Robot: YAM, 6 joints.
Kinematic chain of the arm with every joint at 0, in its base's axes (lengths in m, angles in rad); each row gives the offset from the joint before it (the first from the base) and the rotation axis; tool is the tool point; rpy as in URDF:
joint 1: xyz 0 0 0.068 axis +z
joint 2: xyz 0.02 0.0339 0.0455 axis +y
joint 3: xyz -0.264 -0.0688 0 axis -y
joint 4: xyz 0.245 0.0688 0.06 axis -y
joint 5: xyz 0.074 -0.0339 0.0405 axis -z
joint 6: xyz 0.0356 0 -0.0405 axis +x
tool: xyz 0 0 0 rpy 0 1.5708 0
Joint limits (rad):
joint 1: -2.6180..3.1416
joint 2: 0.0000..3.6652
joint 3: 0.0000..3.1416
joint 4: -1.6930..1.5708
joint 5: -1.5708..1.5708
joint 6: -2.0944..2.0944
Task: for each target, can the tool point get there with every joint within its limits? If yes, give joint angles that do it. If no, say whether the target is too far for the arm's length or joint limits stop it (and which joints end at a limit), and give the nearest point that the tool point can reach.
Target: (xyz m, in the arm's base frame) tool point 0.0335 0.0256 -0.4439
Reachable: no: joint limits stop it (at a limit: joint 2) | nearest point 0.0720 0.0550 -0.3440 | short by 0.111 m
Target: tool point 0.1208 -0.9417 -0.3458
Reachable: no: too far | nearest point 0.0739 -0.5763 -0.1638 | short by 0.411 m
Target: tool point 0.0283 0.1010 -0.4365
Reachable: no: joint limits stop it (at a limit: joint 2) | nearest point 0.0353 0.1261 -0.3607 | short by 0.080 m
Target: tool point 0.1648 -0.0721 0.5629
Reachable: yes | joints 2.6037 0.4113 1.4890 0.6870 0.6853 1.7738
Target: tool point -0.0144 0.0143 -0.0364
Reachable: yes | joints -0.0234 3.0800 0.4068 -0.4492 -0.4041 -1.3480
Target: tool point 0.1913 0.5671 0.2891
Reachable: yes | joints 1.2097 2.7163 2.8251 -0.3007 -0.6434 -1.2577
